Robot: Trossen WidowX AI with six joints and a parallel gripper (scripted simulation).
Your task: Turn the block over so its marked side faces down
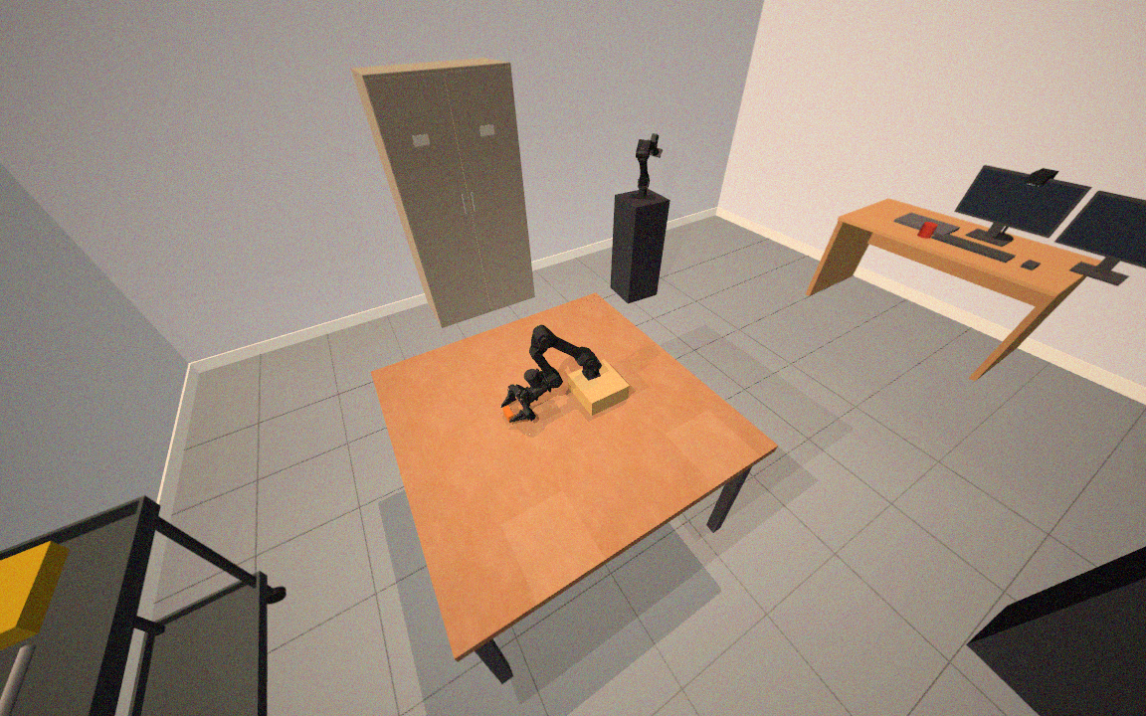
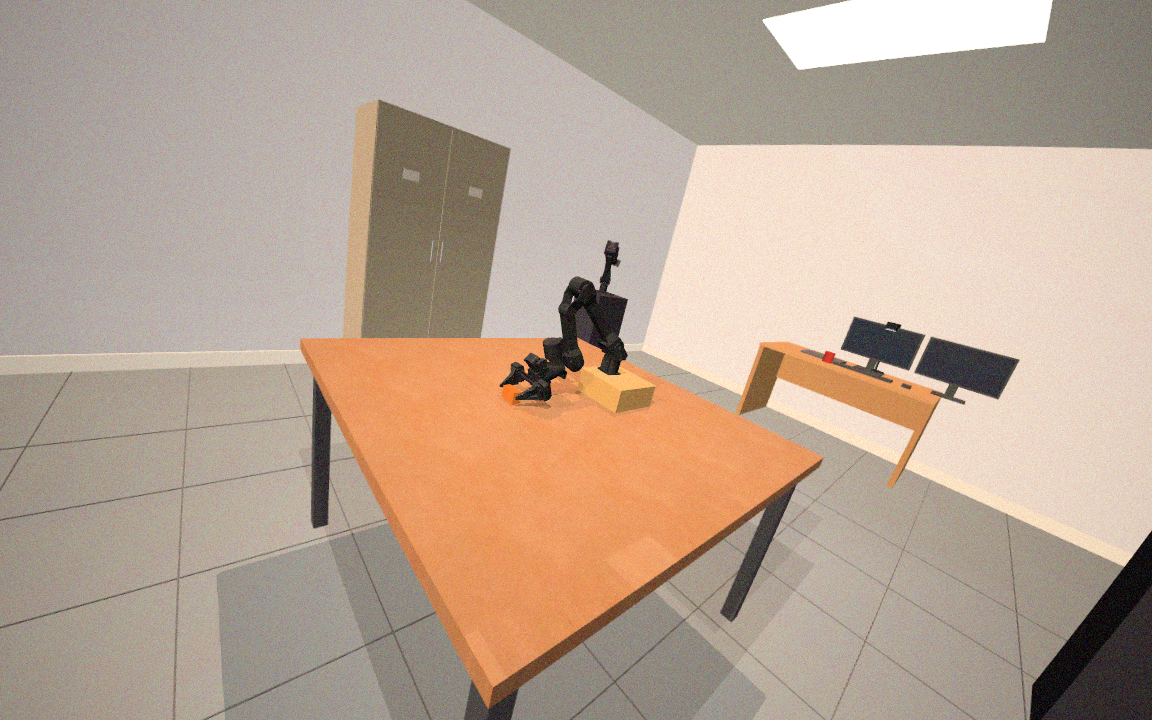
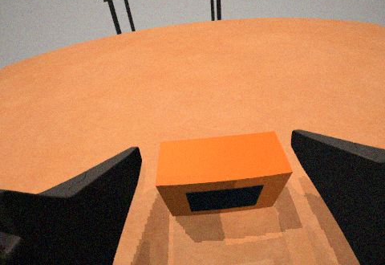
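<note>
The orange block lies 2 cm behind my gripper tip and 1 cm below it.
</note>
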